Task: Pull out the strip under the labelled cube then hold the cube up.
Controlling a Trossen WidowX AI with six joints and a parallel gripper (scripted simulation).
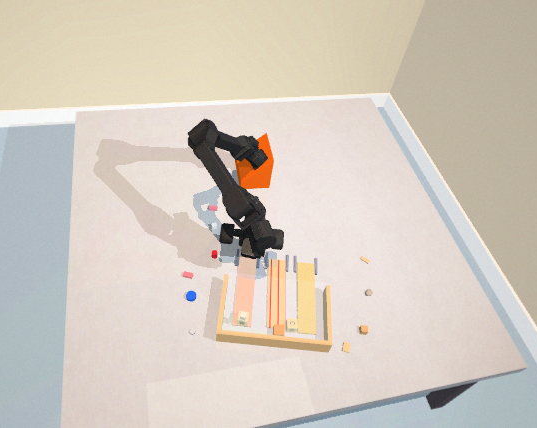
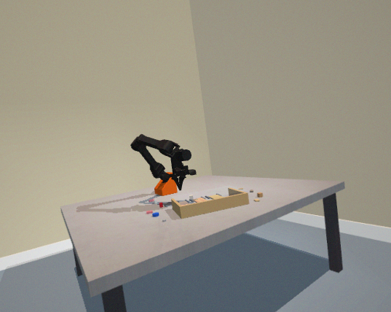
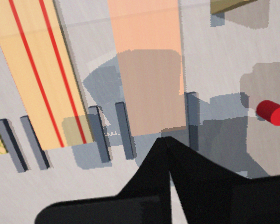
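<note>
The peach strip is 90 mm ahead of my gripper tip, 40 mm to the right of it and 70 mm below it. The rest, counted from my gripper tip: red cylinder 60 mm behind, 90 mm to the right, 60 mm below; blue disc 60 mm ahead, 200 mm to the right, 70 mm below.
</note>
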